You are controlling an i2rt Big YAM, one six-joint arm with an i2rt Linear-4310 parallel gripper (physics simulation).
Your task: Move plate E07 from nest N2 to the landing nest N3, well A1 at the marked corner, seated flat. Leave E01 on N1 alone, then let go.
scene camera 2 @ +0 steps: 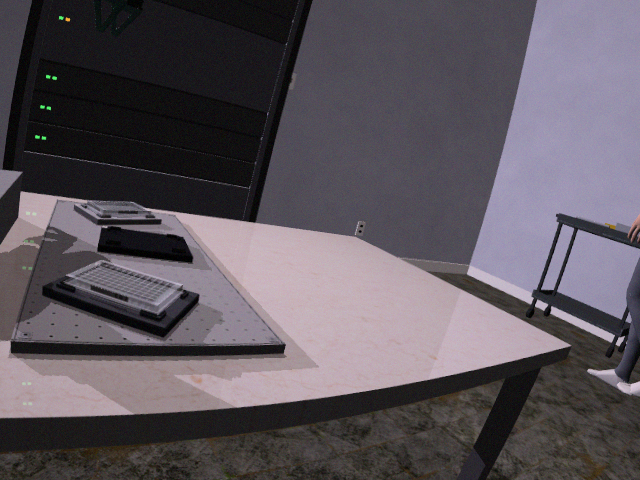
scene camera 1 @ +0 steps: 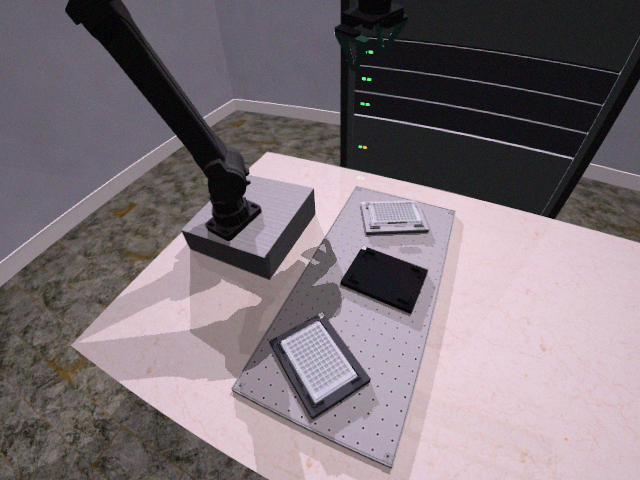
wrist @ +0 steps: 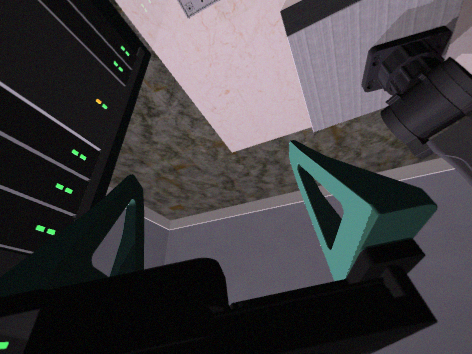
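Observation:
My gripper (scene camera 1: 368, 56) (scene camera 2: 107, 33) (wrist: 213, 164) is open and empty, high above the table, in front of the rack. A clear-white well plate (scene camera 1: 317, 359) (scene camera 2: 124, 284) lies on the near dark grey nest (scene camera 1: 330, 400) (scene camera 2: 118, 314). Another well plate (scene camera 1: 395, 212) (scene camera 2: 118, 208) lies on the far light grey nest (scene camera 1: 397, 229) (scene camera 2: 149, 221). The black middle nest (scene camera 1: 385, 279) (scene camera 2: 144, 245) holds no plate; a small pale mark (scene camera 1: 364, 249) shows at its far left corner. No labels are readable, so I cannot tell E07 from E01. The nests do not show in the wrist view.
The nests stand on a perforated metal board (scene camera 1: 392, 361) (scene camera 2: 155, 347). The arm's base stands on a grey block (scene camera 1: 284, 198) (wrist: 325, 75) left of the board. A dark server rack (scene camera 1: 465, 170) (scene camera 2: 139, 170) stands behind the table. A cart (scene camera 2: 578, 308) and part of a person are at the right.

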